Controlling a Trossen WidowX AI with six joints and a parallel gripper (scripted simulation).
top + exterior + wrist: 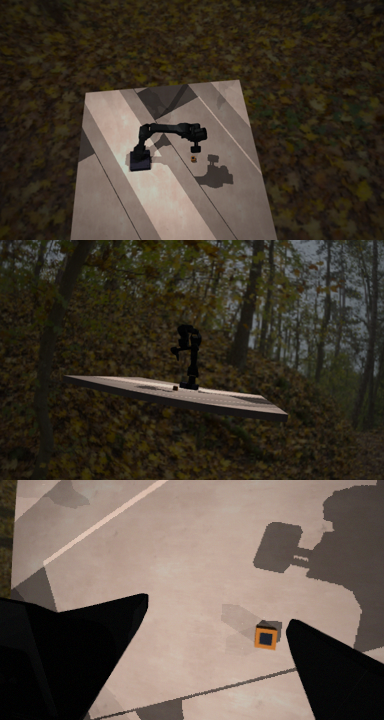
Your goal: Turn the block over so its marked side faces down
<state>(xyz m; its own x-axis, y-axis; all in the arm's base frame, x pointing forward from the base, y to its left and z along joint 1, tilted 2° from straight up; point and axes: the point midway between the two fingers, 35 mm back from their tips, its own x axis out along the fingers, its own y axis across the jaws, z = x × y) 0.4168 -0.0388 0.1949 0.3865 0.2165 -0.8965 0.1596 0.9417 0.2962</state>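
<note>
My gripper tip is now 19 cm above the small orange block, 5 cm past it and 4 cm to the left of it.
</note>
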